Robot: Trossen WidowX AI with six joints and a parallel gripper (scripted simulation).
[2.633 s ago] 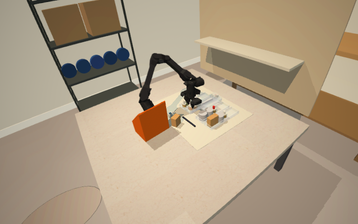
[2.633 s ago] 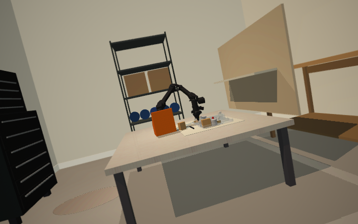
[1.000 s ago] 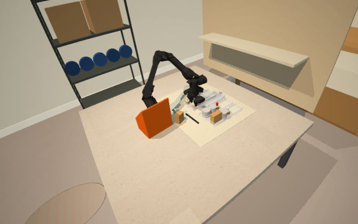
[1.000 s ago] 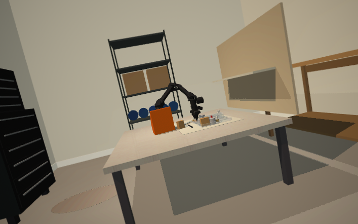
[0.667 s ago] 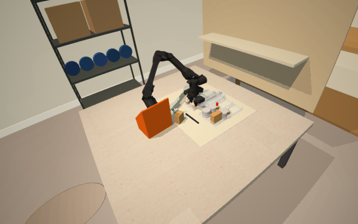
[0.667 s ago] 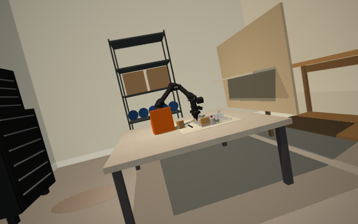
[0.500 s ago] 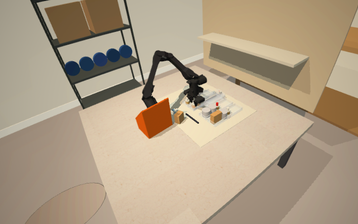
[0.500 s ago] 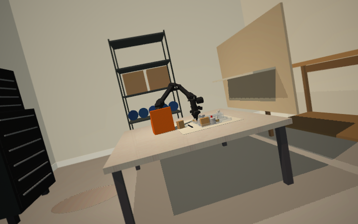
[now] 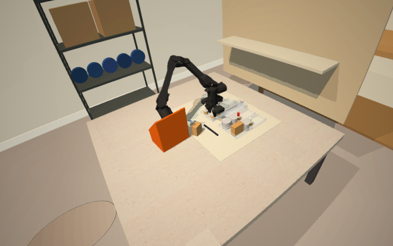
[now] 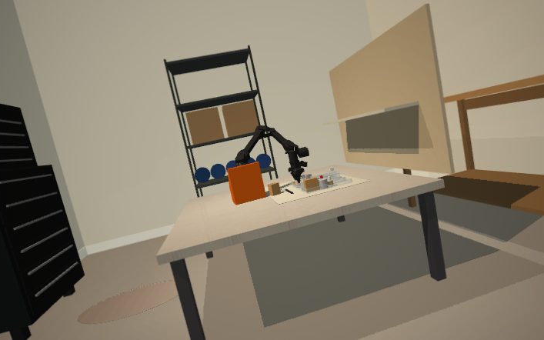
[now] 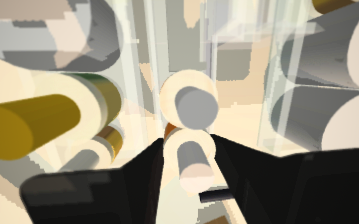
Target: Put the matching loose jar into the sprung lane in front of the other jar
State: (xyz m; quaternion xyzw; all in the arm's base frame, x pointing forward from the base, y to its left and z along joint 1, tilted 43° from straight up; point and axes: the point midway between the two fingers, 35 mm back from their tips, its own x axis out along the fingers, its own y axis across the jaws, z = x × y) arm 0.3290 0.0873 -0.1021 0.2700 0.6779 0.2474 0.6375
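Right now the black stick is 100 mm behind my gripper tip, 80 mm to the right of it and 20 mm below it. Round my gripper tip: tan box: 170 mm behind, 40 mm to the right, 10 mm above.
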